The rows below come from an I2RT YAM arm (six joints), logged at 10 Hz.
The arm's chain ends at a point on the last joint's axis. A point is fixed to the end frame.
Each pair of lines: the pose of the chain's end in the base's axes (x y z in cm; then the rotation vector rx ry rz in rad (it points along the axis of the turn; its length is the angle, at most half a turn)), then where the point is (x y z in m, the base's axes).
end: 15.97, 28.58, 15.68, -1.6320, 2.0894, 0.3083
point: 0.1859 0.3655 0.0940
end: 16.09, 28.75, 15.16, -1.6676, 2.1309, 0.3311
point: 0.1830 0.3658 0.0855
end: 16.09, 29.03, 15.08, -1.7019, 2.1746, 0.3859
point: 0.1773 0.3681 0.0825
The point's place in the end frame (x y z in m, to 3 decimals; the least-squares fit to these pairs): -0.042 0.003 0.096
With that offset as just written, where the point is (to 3 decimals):
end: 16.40, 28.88, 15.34, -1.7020, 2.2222, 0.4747
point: 0.175 0.368 0.085
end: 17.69, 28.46, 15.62, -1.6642, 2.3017, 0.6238
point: 0.182 0.366 0.090
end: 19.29, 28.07, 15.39, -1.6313, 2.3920, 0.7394
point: 0.193 0.362 0.088
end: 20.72, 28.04, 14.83, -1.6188, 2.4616, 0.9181
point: 0.198 0.364 0.086
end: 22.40, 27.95, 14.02, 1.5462, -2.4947, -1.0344
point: 0.209 0.364 0.080
